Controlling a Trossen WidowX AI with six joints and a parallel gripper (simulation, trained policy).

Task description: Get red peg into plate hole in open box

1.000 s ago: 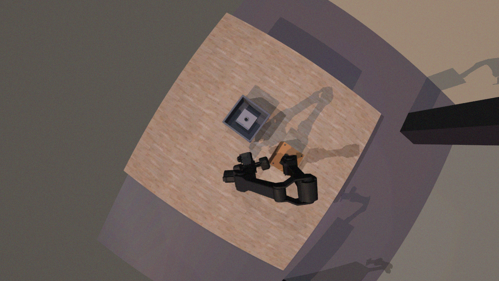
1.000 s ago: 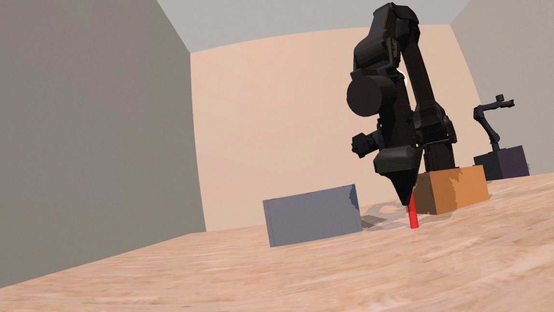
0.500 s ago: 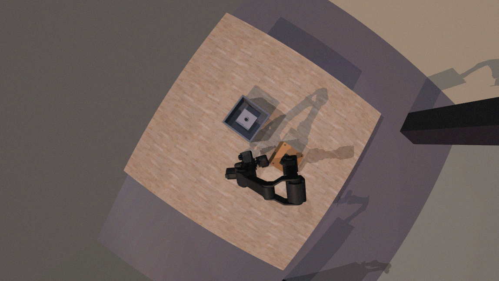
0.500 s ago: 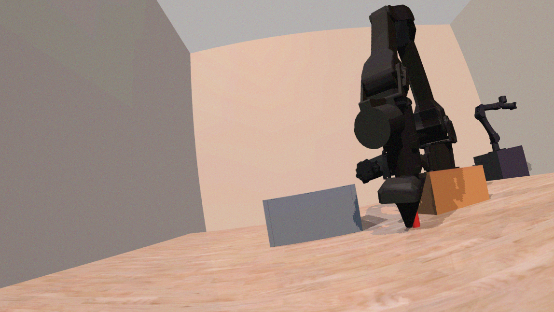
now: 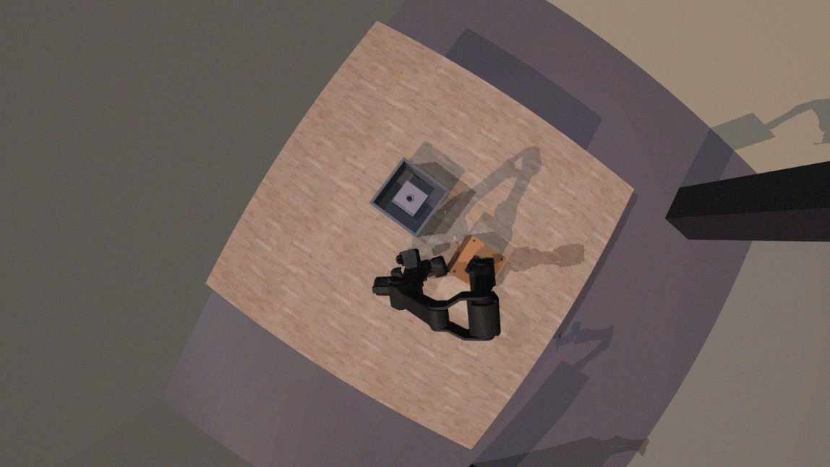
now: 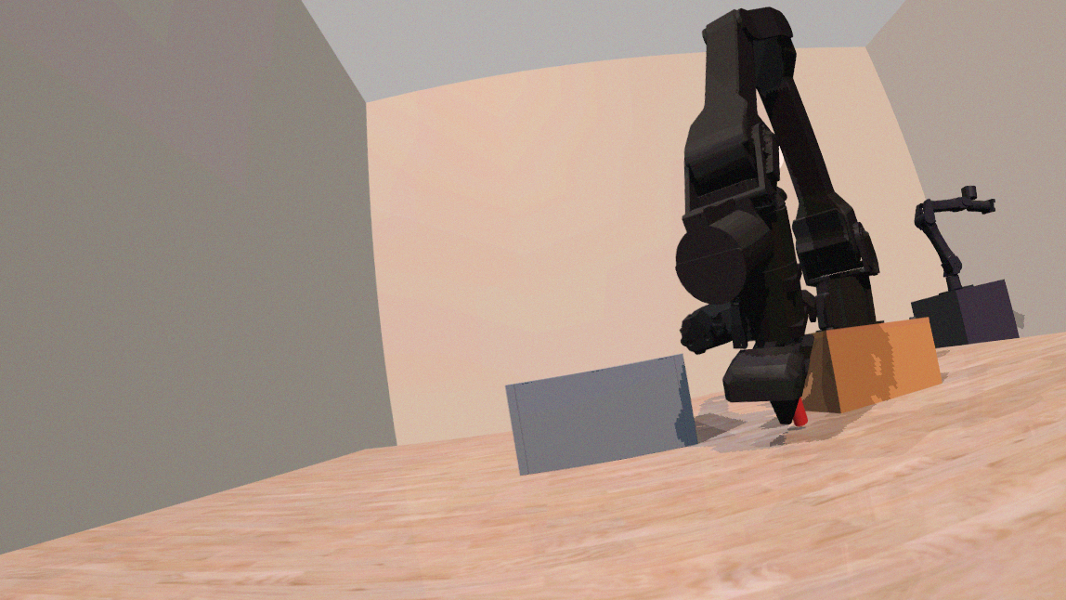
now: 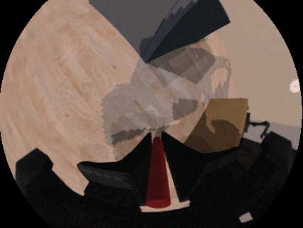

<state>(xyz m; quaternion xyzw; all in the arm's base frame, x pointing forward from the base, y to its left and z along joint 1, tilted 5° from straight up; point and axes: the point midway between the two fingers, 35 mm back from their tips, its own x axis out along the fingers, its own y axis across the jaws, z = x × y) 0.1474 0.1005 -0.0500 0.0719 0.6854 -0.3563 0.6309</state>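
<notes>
Now: gripper tip 170 mm short of the light grey plate, 160 mm to the left of it and 30 mm below it. The rest, counted from my gripper tip: grey box: 170 mm ahead, 160 mm to the right, 10 mm above; red peg: 20 mm to the left, 30 mm above.
</notes>
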